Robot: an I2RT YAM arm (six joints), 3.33 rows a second.
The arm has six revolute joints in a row. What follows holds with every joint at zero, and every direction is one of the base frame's. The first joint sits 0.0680 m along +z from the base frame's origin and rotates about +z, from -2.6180 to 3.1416 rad. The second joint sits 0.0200 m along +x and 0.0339 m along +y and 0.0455 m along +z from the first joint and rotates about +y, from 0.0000 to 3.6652 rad. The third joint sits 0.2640 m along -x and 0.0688 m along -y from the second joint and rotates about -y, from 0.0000 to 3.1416 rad. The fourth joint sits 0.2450 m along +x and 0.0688 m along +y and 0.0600 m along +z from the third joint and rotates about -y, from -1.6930 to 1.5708 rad. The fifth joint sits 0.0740 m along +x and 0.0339 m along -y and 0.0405 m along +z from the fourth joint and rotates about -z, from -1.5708 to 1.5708 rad. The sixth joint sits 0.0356 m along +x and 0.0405 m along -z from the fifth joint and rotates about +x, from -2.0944 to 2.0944 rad. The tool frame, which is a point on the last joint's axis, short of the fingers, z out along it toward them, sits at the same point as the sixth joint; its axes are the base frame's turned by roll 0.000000, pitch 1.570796 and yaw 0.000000 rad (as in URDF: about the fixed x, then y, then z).
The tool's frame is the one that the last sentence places.
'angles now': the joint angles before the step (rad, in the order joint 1, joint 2, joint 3, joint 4, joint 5, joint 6). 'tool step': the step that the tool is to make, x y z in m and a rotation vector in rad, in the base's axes. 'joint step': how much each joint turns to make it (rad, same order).
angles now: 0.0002 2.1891 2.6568 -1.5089 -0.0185 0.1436
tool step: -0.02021 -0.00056 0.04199 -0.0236 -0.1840 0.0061
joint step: 0.0000 -0.0926 0.0003 0.0910 0.0156 -0.0187
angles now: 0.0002 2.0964 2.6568 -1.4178 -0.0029 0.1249
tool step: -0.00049 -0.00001 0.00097 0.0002 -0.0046 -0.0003
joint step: 0.0000 -0.0023 -0.0004 0.0027 0.0000 0.0003
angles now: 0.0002 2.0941 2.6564 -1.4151 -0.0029 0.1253
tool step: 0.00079 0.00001 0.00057 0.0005 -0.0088 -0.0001
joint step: 0.0000 0.0000 -0.0005 0.0092 -0.0003 0.0004
